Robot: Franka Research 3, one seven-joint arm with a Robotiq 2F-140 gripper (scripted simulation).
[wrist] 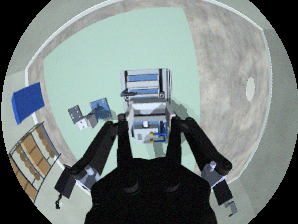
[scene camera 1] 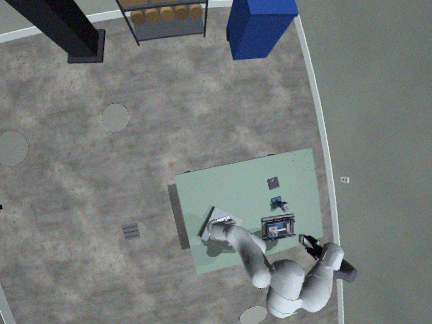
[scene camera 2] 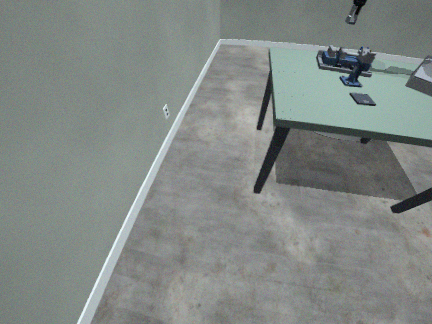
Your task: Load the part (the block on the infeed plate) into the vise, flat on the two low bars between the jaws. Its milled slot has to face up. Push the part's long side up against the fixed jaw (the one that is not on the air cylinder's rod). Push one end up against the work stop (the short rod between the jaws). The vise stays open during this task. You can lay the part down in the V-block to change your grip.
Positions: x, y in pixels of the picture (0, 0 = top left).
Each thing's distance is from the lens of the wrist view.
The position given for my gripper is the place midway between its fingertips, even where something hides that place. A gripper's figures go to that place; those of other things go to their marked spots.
my gripper (wrist: 149, 108): 22 cm
part (wrist: 145, 110): 20 cm
